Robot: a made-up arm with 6 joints. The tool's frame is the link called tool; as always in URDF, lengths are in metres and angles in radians. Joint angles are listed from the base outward.
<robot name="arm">
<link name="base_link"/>
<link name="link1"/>
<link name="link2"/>
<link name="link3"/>
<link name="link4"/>
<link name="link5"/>
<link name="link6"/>
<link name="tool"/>
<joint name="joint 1" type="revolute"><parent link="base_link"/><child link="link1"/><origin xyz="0 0 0.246" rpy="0 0 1.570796"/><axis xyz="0 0 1"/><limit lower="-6.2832" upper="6.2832"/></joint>
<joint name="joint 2" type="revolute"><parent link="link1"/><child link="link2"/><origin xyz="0 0 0" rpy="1.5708 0 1.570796"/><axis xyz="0 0 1"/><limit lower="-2.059" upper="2.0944"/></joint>
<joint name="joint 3" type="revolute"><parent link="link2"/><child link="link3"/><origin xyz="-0.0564 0.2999 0" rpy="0 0 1.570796"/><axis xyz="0 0 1"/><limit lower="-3.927" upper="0.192"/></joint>
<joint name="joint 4" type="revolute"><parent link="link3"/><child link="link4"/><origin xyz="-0.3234 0.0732 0" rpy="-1.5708 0 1.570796"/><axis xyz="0 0 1"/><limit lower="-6.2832" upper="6.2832"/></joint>
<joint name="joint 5" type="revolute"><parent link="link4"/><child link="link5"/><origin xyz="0 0 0" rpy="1.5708 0 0"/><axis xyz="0 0 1"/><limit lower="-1.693" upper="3.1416"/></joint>
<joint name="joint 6" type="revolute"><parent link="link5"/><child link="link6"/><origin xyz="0.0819 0.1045 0" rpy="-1.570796 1.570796 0"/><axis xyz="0 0 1"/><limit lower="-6.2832" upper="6.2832"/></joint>
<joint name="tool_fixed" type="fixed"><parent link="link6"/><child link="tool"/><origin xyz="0 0 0" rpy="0 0 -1.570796"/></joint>
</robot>
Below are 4 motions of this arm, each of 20 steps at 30 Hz.
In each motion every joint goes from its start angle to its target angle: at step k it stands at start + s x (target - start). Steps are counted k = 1, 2, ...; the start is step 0. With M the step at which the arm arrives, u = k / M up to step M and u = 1 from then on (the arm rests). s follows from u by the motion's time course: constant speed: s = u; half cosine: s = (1 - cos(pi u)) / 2; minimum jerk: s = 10 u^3 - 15 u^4 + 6 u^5.
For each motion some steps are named. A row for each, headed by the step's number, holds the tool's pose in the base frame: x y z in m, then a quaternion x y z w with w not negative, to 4 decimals.
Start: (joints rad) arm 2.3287 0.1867 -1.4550 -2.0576 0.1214 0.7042
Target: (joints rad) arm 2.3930 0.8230 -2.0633 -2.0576 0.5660 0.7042
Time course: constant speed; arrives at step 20
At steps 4, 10, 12, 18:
4: -0.4424 0.3817 0.4234 0.1587 -0.7593 -0.5872 0.2312
10: -0.4794 0.4228 0.3923 0.1270 -0.7453 -0.6222 0.2032
12: -0.4906 0.4351 0.3802 0.1163 -0.7401 -0.6334 0.1937
18: -0.5203 0.4666 0.3392 0.0840 -0.7226 -0.6660 0.1652

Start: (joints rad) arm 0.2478 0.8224 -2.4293 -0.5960 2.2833 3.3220
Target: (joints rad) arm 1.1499 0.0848 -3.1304 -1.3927 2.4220 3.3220
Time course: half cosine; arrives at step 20
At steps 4, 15, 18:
4: 0.5579 0.1062 0.4509 -0.0732 -0.9166 0.3527 0.1734
15: 0.1961 0.0791 0.8275 0.1524 0.9265 -0.1485 0.3104
18: 0.1495 0.0164 0.8414 0.1759 0.9215 -0.0712 0.3387

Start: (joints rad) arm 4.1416 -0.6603 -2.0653 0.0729 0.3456 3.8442
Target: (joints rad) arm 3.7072 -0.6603 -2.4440 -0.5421 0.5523 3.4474
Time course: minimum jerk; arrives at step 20
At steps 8, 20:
8: 0.0742 0.0803 0.9807 0.3425 0.0457 -0.7446 0.5711
20: 0.1800 0.1052 0.9757 0.2864 -0.0313 -0.9451 0.1544

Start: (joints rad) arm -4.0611 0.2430 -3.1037 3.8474 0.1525 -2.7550
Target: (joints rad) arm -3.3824 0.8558 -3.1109 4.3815 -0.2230 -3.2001
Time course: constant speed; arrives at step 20
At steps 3, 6, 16, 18, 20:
3: -0.2344 0.1761 0.9245 -0.1431 -0.0591 0.1356 0.9786
6: -0.3009 0.1833 0.8916 -0.1810 -0.1199 0.1921 0.9571
16: -0.5032 0.1051 0.7525 -0.2349 -0.3314 0.3733 0.8340
18: -0.5344 0.0733 0.7208 -0.2330 -0.3715 0.4072 0.8012
20: -0.5611 0.0375 0.6882 -0.2275 -0.4097 0.4400 0.7660

